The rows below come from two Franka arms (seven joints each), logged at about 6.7 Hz.
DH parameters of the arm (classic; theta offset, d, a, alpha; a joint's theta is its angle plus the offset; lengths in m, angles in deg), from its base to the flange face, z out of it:
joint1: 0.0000 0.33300 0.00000 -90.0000
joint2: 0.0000 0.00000 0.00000 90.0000
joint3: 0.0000 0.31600 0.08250 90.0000
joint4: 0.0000 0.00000 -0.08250 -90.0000
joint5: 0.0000 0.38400 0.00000 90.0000
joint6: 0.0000 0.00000 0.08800 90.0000
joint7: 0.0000 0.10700 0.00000 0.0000
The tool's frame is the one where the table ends.
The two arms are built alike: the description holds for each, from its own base.
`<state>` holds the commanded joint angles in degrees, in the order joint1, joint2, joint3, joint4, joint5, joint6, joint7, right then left.
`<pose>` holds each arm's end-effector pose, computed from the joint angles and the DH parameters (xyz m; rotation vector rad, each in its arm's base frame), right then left.
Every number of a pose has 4 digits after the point. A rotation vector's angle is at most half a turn.
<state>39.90 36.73 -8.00 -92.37 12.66 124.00 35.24 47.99 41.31 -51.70 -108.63 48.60 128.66 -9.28</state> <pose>0.5699 0.3787 0.2479 -3.0917 0.2564 0.1834 0.6240 0.0147 0.2364 -3.0051 0.5255 -0.0364</pose>
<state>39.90 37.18 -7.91 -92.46 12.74 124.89 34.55 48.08 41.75 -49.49 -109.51 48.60 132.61 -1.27</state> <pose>0.5701 0.3795 0.2430 -3.0899 0.2389 0.1746 0.6220 0.0273 0.2224 -2.9816 0.7110 -0.0682</pose>
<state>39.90 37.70 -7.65 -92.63 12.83 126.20 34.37 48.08 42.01 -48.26 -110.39 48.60 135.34 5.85</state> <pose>0.5697 0.3816 0.2372 -3.0848 0.2323 0.1613 0.6192 0.0316 0.2133 -2.9430 0.8894 -0.0910</pose>
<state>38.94 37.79 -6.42 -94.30 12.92 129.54 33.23 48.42 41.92 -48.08 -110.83 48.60 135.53 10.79</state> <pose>0.5679 0.3795 0.2276 -3.0661 0.2112 0.1334 0.6166 0.0350 0.2109 -2.9031 1.0091 -0.0802</pose>
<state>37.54 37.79 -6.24 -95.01 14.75 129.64 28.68 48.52 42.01 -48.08 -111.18 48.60 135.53 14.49</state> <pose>0.5728 0.3655 0.2225 -3.0475 0.1566 0.1599 0.6144 0.0344 0.2082 -2.8708 1.1053 -0.0691</pose>
